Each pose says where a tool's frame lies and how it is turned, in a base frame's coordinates. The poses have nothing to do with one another.
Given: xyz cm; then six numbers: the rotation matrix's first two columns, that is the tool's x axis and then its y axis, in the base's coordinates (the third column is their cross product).
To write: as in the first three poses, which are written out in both.
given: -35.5 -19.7 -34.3 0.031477 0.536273 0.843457 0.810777 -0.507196 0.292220
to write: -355 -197 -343 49.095 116.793 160.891
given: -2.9 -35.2 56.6 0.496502 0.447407 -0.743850 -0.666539 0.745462 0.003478
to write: -29 -352 566 41.622 48.061 0.268
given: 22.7 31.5 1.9 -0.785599 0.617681 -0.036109 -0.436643 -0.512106 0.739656
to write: 227 315 19 53.703 47.777 87.205
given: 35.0 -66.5 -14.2 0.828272 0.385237 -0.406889 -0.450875 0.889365 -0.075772
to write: 350 -665 -142 36.505 24.449 -10.549
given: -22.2 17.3 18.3 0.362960 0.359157 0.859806 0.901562 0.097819 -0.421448
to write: -222 173 183 104.236 106.756 -153.887
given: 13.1 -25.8 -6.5 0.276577 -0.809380 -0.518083 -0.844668 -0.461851 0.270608
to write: 131 -258 -65 141.637 144.232 27.579
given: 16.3 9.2 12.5 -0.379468 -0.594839 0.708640 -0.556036 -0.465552 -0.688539
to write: 163 92 125 -41.547 98.864 -135.824
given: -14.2 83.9 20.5 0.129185 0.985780 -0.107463 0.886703 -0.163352 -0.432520
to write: -142 839 205 -174.926 153.534 -76.047
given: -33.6 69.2 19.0 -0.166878 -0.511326 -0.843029 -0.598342 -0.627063 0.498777
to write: -336 692 190 143.135 101.613 30.611
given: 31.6 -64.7 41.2 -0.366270 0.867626 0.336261 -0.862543 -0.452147 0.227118
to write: 316 -647 412 -30.649 23.940 145.964
